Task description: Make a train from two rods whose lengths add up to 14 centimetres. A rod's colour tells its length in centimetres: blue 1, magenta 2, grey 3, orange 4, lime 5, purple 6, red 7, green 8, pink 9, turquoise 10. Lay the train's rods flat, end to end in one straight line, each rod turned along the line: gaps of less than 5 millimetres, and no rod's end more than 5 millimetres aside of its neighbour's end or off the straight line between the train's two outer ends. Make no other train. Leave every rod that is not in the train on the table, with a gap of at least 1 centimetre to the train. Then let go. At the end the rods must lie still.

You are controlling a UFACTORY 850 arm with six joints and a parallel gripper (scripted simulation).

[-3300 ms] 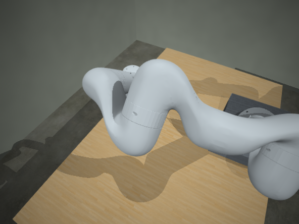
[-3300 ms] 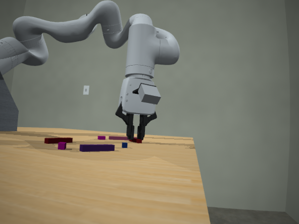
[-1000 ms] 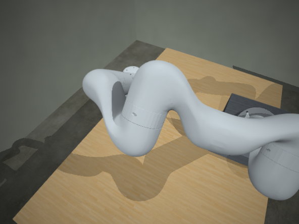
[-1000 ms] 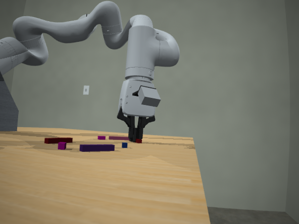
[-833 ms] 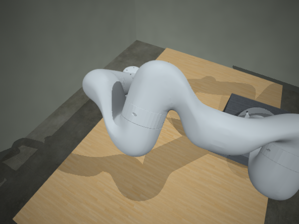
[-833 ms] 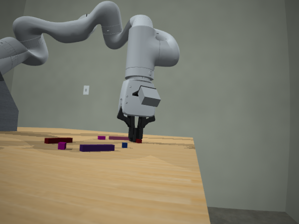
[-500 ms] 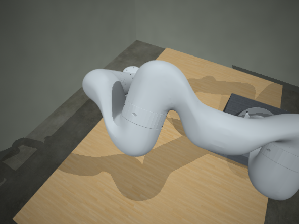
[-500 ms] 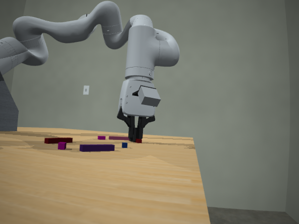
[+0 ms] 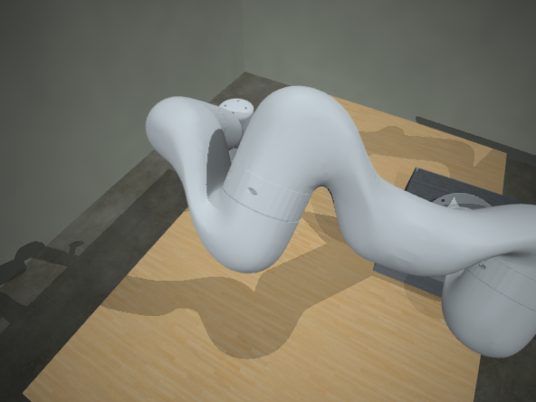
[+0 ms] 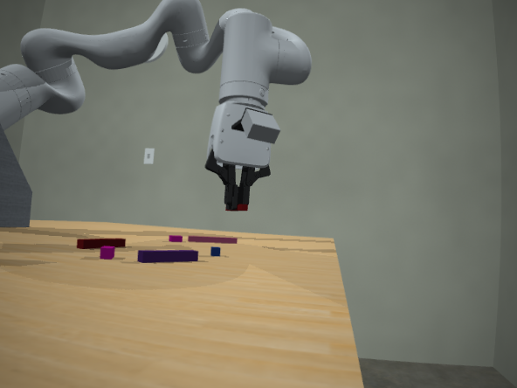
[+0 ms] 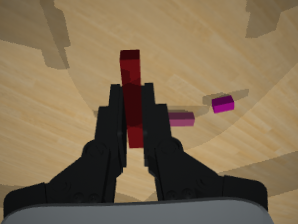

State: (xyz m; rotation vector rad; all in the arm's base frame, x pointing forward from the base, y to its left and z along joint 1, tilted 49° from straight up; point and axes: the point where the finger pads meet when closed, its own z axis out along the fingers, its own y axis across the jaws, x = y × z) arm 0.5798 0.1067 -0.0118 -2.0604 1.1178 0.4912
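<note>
Right now the pink rod is 80 mm below my hand, 50 mm to the left of it and 50 mm behind it. From my hand the other things lie so: purple rod 260 mm to the right, 80 mm below, 10 mm behind; then blue cube 170 mm to the right, 80 mm below, 10 mm ahead; then red rod 20 mm below.
</note>
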